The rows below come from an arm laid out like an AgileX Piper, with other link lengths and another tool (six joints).
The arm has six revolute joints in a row. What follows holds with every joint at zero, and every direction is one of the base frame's. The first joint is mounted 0.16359 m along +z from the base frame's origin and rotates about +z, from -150 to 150 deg. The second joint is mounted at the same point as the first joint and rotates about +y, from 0 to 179.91 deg. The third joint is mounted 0.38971 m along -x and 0.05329 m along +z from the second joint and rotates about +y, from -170 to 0 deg. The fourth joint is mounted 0.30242 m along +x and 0.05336 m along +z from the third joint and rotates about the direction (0.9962, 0, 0.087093), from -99.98 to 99.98 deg. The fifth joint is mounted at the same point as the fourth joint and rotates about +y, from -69.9 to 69.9 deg. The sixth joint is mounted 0.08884 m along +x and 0.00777 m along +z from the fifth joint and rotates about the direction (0.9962, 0, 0.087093), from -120 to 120 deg. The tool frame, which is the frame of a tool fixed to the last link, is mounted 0.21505 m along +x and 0.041 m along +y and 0.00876 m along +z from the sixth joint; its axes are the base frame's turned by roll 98.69, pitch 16.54 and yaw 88.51 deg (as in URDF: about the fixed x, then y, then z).
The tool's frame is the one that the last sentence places.
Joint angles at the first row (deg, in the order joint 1, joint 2, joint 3, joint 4, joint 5, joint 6):
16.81 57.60 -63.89 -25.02 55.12 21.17
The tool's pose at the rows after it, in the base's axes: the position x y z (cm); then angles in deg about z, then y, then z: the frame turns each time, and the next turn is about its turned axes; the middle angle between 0 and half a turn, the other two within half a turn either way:
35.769, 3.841, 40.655, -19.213, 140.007, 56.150
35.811, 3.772, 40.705, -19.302, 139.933, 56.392
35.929, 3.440, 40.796, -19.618, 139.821, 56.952
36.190, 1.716, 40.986, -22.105, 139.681, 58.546
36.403, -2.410, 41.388, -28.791, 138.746, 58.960
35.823, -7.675, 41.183, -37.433, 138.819, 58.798
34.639, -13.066, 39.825, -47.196, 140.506, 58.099
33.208, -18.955, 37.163, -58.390, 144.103, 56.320
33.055, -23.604, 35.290, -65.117, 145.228, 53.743
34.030, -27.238, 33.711, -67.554, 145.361, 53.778
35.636, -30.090, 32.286, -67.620, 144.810, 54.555
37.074, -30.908, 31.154, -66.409, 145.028, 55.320
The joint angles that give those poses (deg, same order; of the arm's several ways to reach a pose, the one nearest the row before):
16.85 57.60 -63.89 -25.20 55.07 21.58
16.85 57.60 -63.89 -25.40 55.05 21.97
16.23 57.60 -63.89 -25.40 54.85 22.32
13.85 57.60 -63.89 -26.05 54.83 24.29
8.49 57.60 -63.89 -27.97 54.71 26.47
0.46 57.85 -63.68 -28.51 54.65 27.18
-8.39 59.06 -63.01 -28.29 54.64 27.87
-19.21 62.38 -62.47 -26.34 53.91 27.15
-27.03 66.37 -62.47 -25.11 50.55 24.68
-31.99 70.51 -62.47 -24.56 45.84 23.93
-34.99 74.50 -62.47 -24.56 40.61 23.73
-35.52 76.94 -62.47 -24.18 37.87 23.66

